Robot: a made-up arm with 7 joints. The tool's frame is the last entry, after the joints. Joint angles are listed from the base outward. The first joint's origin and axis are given. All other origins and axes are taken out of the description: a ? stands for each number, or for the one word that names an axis. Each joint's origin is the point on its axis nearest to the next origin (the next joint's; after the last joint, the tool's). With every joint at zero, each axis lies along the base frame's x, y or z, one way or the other. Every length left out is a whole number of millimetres.
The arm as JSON. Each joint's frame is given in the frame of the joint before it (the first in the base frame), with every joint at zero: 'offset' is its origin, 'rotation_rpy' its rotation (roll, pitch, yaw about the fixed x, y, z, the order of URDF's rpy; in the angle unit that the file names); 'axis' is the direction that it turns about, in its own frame. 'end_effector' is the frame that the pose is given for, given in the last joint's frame.
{
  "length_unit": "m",
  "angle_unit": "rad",
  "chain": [
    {
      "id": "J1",
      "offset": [
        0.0,
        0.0,
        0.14
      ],
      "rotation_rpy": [
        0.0,
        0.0,
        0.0
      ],
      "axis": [
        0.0,
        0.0,
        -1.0
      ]
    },
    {
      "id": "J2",
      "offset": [
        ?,
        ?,
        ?
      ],
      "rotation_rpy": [
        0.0,
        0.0,
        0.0
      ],
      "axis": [
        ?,
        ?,
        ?
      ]
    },
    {
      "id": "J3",
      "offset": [
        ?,
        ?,
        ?
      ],
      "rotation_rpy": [
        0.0,
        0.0,
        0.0
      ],
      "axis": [
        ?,
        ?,
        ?
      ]
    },
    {
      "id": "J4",
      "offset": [
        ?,
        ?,
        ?
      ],
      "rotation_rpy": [
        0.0,
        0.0,
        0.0
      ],
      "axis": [
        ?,
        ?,
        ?
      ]
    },
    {
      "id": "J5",
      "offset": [
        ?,
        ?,
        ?
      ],
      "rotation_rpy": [
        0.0,
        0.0,
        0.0
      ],
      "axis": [
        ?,
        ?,
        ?
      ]
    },
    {
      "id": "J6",
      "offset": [
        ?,
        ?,
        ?
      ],
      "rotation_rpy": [
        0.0,
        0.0,
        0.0
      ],
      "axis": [
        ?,
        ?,
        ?
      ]
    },
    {
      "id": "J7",
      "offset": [
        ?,
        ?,
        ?
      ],
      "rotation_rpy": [
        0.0,
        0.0,
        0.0
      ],
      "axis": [
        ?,
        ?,
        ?
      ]
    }
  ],
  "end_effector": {
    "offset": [
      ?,
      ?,
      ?
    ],
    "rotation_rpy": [
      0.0,
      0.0,
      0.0
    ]
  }
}
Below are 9 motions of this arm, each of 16 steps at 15 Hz.
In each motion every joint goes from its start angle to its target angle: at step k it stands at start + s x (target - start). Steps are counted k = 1, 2, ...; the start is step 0. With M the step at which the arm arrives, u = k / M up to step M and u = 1 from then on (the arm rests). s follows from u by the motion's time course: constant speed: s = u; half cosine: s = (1 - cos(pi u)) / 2; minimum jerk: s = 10 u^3 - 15 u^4 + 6 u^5.
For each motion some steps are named. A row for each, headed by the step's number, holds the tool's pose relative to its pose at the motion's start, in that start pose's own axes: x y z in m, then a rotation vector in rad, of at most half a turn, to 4 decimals.
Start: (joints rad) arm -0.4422 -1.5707 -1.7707 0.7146 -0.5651 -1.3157 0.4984
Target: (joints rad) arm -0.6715 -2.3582 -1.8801 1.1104 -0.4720 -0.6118 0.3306
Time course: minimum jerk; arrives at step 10
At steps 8, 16:
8: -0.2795 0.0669 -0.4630 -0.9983 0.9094 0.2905
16: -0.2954 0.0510 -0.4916 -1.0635 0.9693 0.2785

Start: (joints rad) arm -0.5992 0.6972 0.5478 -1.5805 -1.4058 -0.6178 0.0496
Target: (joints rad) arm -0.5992 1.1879 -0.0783 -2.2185 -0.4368 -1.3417 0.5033
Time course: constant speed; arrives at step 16
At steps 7, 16:
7: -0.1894 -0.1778 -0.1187 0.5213 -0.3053 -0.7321
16: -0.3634 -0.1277 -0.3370 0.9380 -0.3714 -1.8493

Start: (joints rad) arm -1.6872 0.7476 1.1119 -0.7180 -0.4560 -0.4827 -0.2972
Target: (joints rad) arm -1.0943 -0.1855 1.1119 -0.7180 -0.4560 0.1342 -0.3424
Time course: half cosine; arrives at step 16
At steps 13, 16:
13: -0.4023 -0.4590 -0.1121 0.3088 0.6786 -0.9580
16: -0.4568 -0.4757 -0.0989 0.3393 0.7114 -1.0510

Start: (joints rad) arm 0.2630 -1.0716 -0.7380 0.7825 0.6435 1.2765 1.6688
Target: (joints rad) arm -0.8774 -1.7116 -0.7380 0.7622 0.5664 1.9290 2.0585
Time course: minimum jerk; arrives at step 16
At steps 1, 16:
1: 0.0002 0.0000 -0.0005 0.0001 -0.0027 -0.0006
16: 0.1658 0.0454 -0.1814 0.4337 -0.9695 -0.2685

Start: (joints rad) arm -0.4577 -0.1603 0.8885 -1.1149 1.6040 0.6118 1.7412
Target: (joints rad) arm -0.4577 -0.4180 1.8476 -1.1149 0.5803 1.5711 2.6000
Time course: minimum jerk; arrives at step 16
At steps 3, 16:
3: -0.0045 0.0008 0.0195 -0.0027 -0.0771 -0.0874
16: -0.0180 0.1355 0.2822 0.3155 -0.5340 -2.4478

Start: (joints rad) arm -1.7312 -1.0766 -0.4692 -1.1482 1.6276 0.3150 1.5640
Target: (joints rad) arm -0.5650 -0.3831 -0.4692 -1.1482 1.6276 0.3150 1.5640
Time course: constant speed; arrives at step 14
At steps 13, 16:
13: 0.4029 -0.0439 -0.0276 -0.0009 -0.5892 -1.0948
16: 0.4259 -0.0612 -0.0144 0.0181 -0.6551 -1.1642

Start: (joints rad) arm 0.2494 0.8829 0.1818 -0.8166 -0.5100 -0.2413 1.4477
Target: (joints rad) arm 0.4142 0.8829 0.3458 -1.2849 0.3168 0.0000 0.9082
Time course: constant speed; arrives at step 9
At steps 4, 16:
4: 0.0625 -0.0361 -0.0622 0.1049 0.2477 0.0112
16: 0.1062 -0.0652 -0.1730 0.3931 0.4771 0.1625

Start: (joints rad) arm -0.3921 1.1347 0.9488 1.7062 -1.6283 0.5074 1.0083
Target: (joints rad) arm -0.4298 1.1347 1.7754 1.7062 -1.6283 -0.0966 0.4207
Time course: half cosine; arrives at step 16
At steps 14, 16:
14: 0.4296 -0.0539 -0.4121 1.0303 0.0329 0.6466
16: 0.4411 -0.0494 -0.4316 1.0731 0.0256 0.6584

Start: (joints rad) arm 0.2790 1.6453 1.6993 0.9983 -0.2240 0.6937 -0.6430
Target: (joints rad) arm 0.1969 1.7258 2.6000 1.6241 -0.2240 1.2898 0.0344
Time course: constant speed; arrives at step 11
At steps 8, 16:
8: -0.0965 -0.2105 -0.0224 0.7912 0.5543 -0.0590
16: -0.1317 -0.2647 -0.0417 0.9009 0.8088 0.0919

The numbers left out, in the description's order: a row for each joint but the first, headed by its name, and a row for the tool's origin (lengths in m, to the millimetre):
J2: xyz -0.08 -0.26 0.0, axis 0.0 1.0 0.0
J3: xyz -0.06 0.0 0.16, axis 0.0 0.0 -1.0
J4: xyz 0.02 0.51 0.0, axis 0.0 1.0 0.0
J5: xyz 0.18 0.0 0.09, axis 1.0 0.0 0.0
J6: xyz 0.0 -0.12 0.1, axis 0.0 1.0 0.0
J7: xyz 0.06 0.0 0.04, axis 0.0 0.0 -1.0
tool: xyz 0.02 -0.13 0.0

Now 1 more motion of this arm.
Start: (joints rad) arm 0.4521 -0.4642 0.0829 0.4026 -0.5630 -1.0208 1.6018
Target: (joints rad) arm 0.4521 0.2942 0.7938 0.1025 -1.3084 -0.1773 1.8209
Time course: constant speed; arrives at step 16
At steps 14, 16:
14: -0.0339 0.1606 -0.4625 -1.3438 -0.8556 0.2113
16: -0.0496 0.1325 -0.5492 -1.5000 -1.0436 0.2793

